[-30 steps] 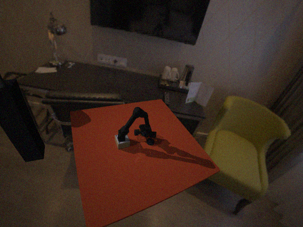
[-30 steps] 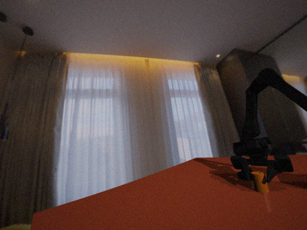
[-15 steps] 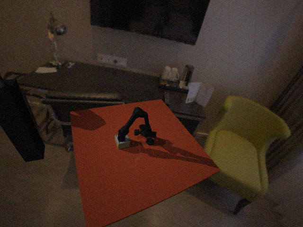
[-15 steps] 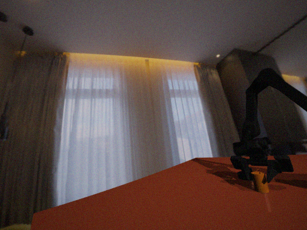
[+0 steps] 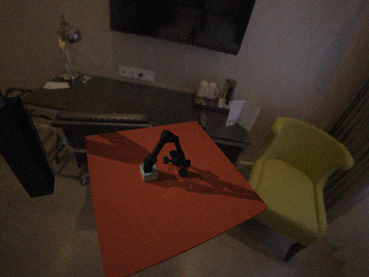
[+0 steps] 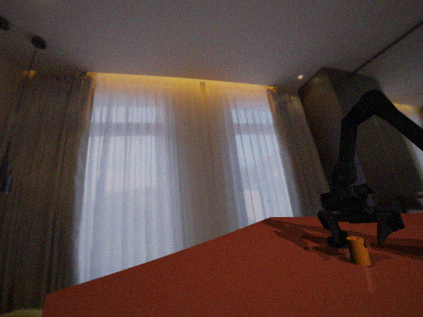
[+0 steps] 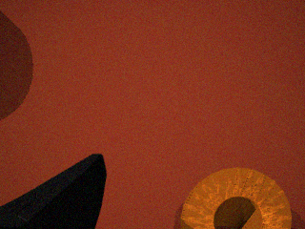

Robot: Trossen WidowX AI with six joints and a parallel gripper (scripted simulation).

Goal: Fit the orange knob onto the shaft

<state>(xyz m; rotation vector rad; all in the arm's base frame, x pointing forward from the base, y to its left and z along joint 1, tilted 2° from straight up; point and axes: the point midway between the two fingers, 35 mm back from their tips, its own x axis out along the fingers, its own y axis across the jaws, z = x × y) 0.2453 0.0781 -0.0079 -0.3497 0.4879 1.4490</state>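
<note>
The orange knob lies 30 mm to the right of my gripper tip and 30 mm below it. From my gripper tip the other things lie so: round dark pedestal (60 mm ahead, 160 mm to the right, 30 mm below).
</note>
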